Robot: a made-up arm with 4 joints.
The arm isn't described. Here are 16 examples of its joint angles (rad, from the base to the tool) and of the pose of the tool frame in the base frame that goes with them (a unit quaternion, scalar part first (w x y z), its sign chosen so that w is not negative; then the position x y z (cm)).
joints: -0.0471 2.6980 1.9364 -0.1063
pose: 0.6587 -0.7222 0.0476 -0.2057 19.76 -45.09 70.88
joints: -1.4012 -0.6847 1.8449 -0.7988
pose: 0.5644 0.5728 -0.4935 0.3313 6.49 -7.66 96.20
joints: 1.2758 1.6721 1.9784 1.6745
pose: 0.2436 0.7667 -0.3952 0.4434 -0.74 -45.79 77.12
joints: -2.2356 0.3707 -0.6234 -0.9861
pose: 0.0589 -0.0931 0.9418 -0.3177 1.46 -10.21 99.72
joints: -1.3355 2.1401 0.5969 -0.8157
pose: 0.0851 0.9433 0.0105 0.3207 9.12 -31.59 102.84
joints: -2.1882 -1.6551 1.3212 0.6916
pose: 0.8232 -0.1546 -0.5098 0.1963 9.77 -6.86 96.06
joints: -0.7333 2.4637 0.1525 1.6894
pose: 0.2037 0.2949 0.0751 0.9305 17.69 -34.08 93.71
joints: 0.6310 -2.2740 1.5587 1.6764
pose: 0.2124 -0.0555 0.8959 -0.3863 8.48 -30.73 60.62
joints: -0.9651 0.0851 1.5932 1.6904
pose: 0.4673 0.0522 0.4083 0.7824 9.61 -19.63 98.58
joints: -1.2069 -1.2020 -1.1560 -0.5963
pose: 0.1967 -0.8660 -0.4559 -0.0588 22.23 -27.61 99.98
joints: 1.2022 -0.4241 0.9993 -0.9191
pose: 0.8639 0.0625 0.0682 -0.4951 11.88 -24.54 62.48
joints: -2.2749 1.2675 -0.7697 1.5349
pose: 0.7357 -0.3087 -0.2859 0.5307 -2.18 -16.40 94.54
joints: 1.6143 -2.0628 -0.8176 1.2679
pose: 0.2755 0.8283 -0.4659 -0.1447 -4.64 -38.82 75.08
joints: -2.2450 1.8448 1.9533 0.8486
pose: 0.4627 0.0262 -0.4737 -0.7489 6.68 -31.67 105.63
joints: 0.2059 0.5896 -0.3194 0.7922
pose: 0.9071 0.1454 0.3948 -0.0119 21.02 -24.55 74.79
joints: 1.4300 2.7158 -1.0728 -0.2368
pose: 0.5485 0.3626 -0.0495 -0.7518 8.31 -36.33 67.67
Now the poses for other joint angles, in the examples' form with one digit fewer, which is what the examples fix.
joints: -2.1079 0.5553 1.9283 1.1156
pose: 0.068 -0.156 0.221 0.960 -5.6 -29.3 96.5
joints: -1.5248 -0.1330 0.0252 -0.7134
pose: 0.471 0.030 -0.826 0.309 16.1 -9.7 95.1
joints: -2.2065 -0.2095 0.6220 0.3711
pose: 0.592 -0.077 -0.557 0.577 -0.4 -9.7 90.6
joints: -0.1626 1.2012 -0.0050 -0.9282
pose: 0.660 0.531 -0.506 -0.161 23.9 -22.2 88.8
